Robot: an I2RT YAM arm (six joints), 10 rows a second.
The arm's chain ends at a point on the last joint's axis. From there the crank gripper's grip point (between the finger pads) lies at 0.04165 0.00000 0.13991 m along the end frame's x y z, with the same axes.
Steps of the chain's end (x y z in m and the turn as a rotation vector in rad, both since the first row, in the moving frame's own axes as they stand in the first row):
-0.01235, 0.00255, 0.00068, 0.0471, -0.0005, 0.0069
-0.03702, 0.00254, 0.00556, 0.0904, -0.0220, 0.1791
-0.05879, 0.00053, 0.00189, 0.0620, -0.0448, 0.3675
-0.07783, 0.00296, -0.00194, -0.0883, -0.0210, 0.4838
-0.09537, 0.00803, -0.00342, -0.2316, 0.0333, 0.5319
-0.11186, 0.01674, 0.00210, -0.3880, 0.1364, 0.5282
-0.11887, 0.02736, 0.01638, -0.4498, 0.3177, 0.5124
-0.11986, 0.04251, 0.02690, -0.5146, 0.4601, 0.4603
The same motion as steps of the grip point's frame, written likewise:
-0.01240, -0.00375, 0.00055, 0.0471, -0.0005, 0.0069
-0.03962, -0.00293, 0.00620, 0.0904, -0.0220, 0.1791
-0.06616, 0.00581, 0.00378, 0.0620, -0.0448, 0.3675
-0.08837, 0.03351, -0.00254, -0.0883, -0.0210, 0.4838
-0.10510, 0.06062, -0.01095, -0.2316, 0.0333, 0.5319
-0.11395, 0.09125, -0.01867, -0.3880, 0.1364, 0.5282
-0.10109, 0.11193, -0.02045, -0.4498, 0.3177, 0.5124
-0.08659, 0.13290, -0.02626, -0.5146, 0.4601, 0.4603

